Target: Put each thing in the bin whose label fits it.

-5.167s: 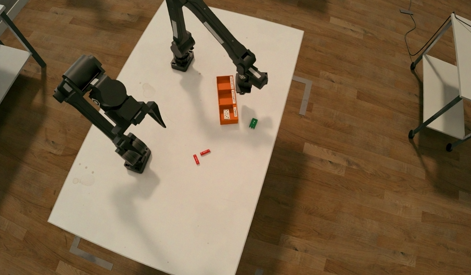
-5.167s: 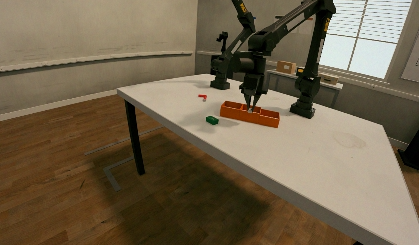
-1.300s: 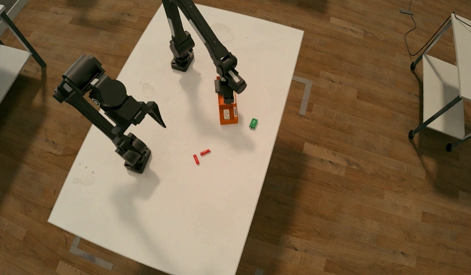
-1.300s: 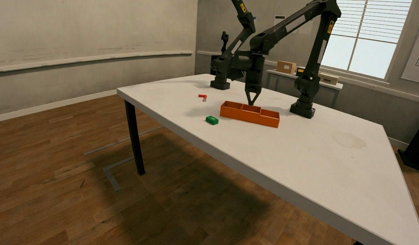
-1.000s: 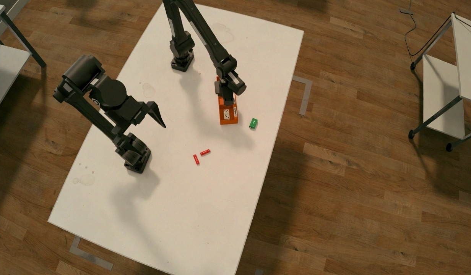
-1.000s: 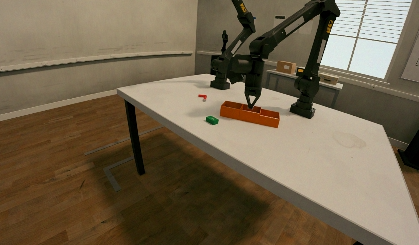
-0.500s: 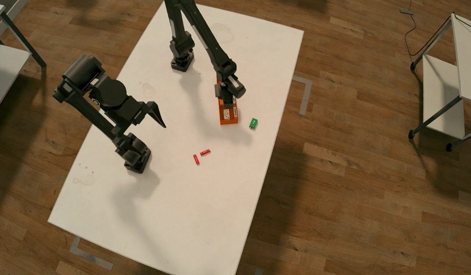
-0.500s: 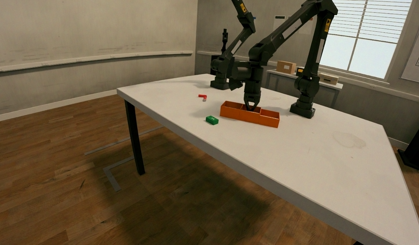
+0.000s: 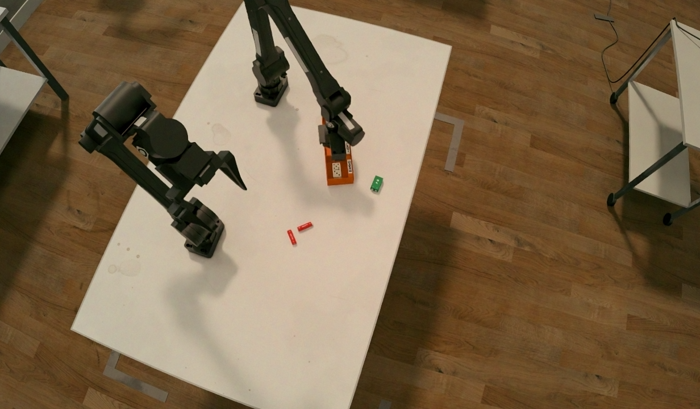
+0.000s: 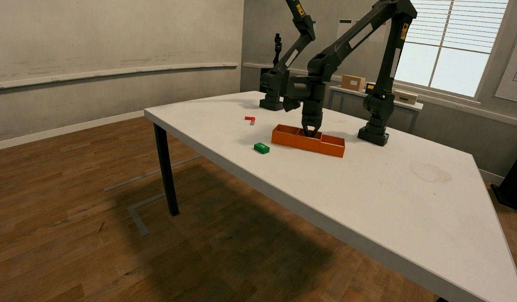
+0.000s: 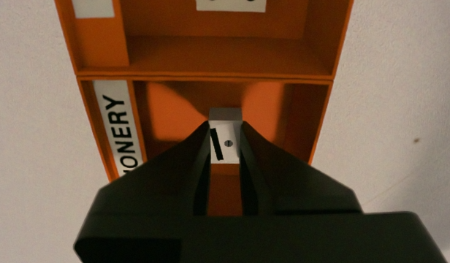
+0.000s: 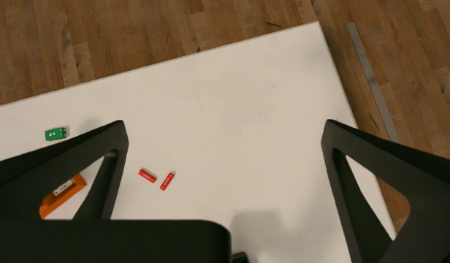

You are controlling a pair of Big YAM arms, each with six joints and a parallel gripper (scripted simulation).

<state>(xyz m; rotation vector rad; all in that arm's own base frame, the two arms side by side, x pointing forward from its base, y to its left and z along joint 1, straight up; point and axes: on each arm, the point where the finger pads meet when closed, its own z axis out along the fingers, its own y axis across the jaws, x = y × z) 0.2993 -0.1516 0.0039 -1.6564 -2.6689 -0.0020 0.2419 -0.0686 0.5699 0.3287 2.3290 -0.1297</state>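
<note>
The white sharpener-like block is right at my left hand. The rest, counted from my left hand: orange three-compartment bin 10 mm ahead.
</note>
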